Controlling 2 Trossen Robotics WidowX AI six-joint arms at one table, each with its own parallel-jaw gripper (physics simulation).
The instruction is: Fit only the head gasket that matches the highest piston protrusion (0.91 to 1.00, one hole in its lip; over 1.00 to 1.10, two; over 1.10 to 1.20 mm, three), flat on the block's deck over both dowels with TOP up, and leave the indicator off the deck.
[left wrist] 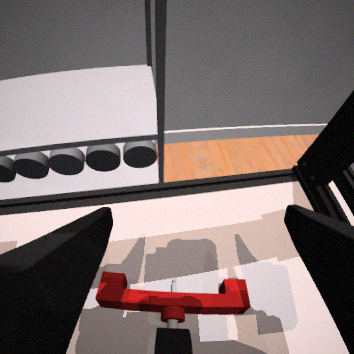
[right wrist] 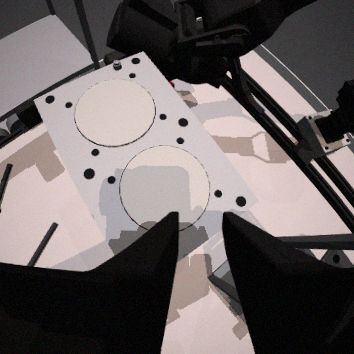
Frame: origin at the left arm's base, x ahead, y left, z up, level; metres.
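Seen in the pictures: left gripper, fingertip midpoint: [left wrist: 199,214]; right gripper, fingertip midpoint: [right wrist: 200,219]; left arm's base at its link origin: [right wrist: 328,128].
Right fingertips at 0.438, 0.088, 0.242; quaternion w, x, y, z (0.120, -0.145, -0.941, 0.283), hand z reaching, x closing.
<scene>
Pixels of each thing's top centre, then the offset from my right fingertips to it, as dx, dy, dz. "*": a spot on its surface instead. Level surfaces: height alone.
- indicator's red bridge at a spot on its surface: [left wrist: 172,301] * -0.063, -0.304, -0.273
- block's grey deck at its surface level: dz -0.054
- small dowel at a spot on its surface: [right wrist: 117,64] * +0.011, -0.163, -0.049
- table's black edge rail at a spot on its surface: [left wrist: 225,184] * -0.103, -0.437, -0.304
- dark grey edge at a spot on its surface: [right wrist: 222,277] * -0.073, +0.119, -0.292
The indicator's red bridge [left wrist: 172,301], with a thin metal tip and part of a black body, shows low in the left wrist view. My left gripper [left wrist: 199,214] is wide open, with one finger on each side of the bridge and neither holding it. The block's grey deck [right wrist: 132,136] fills the middle of the right wrist view, with two cream piston tops [right wrist: 115,112] [right wrist: 165,187] level in it. One small dowel [right wrist: 117,64] stands near its far corner. My right gripper [right wrist: 200,219] is partly open and empty, over the deck's near end. The gaskets do not show in either view.
A white shelf [left wrist: 75,107] with several dark cylinders [left wrist: 103,157] stands beyond the table's black edge rail [left wrist: 225,184]. The other arm [right wrist: 210,37] reaches in past the deck's far side. Black rods [right wrist: 44,244] lie left of the deck. A dark grey edge [right wrist: 222,277] shows behind the right finger.
</scene>
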